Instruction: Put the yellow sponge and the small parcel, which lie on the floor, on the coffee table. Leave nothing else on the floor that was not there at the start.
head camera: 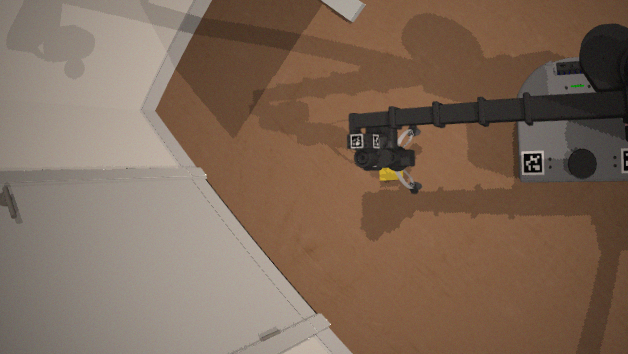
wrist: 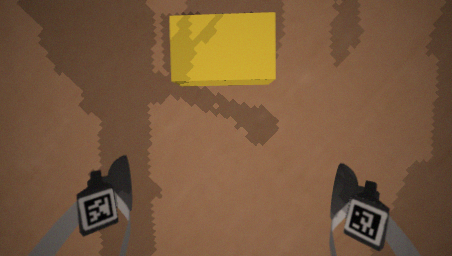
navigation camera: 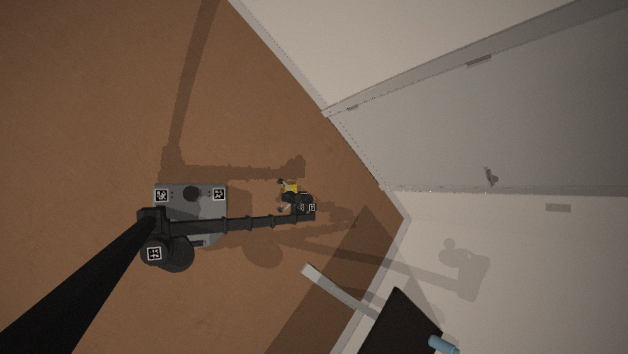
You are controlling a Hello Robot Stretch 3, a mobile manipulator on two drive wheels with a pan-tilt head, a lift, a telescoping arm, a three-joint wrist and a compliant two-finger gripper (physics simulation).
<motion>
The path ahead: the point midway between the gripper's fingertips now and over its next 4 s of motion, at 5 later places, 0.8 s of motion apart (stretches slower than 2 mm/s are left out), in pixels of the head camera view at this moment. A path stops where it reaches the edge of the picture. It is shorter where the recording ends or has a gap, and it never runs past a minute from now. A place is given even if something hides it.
My gripper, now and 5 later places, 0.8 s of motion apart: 416, 159; 402, 159; 391, 160; 399, 160; 401, 160; 402, 160
</motion>
